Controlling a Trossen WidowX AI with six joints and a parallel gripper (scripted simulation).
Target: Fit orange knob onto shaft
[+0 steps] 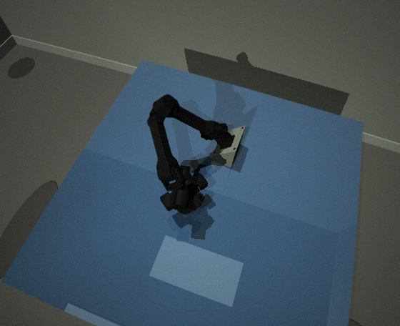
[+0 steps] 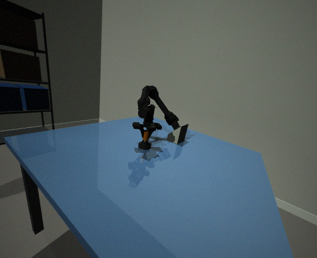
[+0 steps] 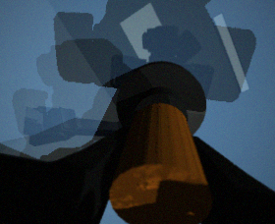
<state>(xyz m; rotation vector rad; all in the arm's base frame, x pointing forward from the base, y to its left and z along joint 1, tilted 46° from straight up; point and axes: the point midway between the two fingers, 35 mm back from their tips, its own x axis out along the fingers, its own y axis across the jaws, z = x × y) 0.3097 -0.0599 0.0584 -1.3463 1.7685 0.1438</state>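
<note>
My gripper tip is now 40 mm above the round dark pedestal. Also, from my gripper tip: orange knob (30 mm above).
</note>
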